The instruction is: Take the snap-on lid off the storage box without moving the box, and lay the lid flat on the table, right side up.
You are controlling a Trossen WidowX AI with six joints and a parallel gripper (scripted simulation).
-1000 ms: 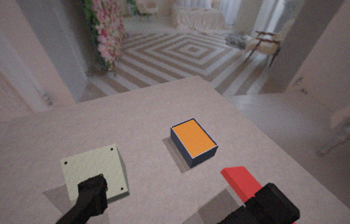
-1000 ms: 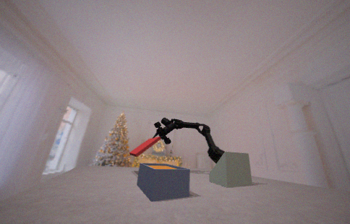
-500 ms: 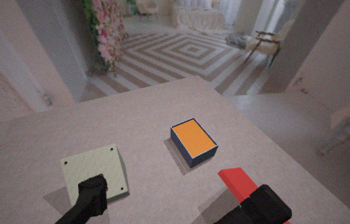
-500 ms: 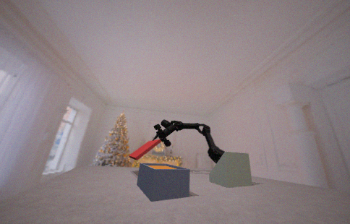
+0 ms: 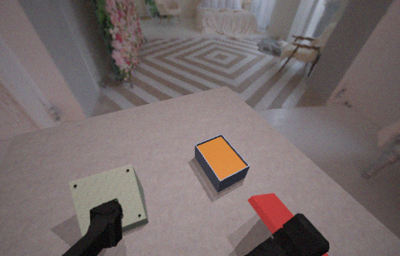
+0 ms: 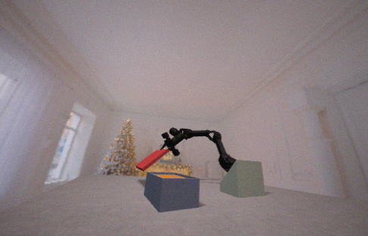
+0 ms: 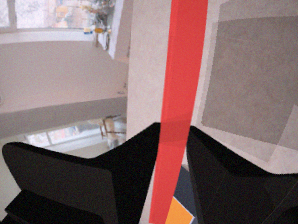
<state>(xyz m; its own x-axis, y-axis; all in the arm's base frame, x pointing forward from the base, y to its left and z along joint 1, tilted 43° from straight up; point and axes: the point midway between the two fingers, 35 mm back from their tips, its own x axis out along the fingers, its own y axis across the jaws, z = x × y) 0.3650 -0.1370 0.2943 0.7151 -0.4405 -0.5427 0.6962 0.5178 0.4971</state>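
Right now my gripper tip is 60 mm short of the red lid, 10 mm to the right of it and 50 mm above it. Also, from my gripper tip: blue storage box (50 mm ahead, 350 mm to the left, 160 mm below).
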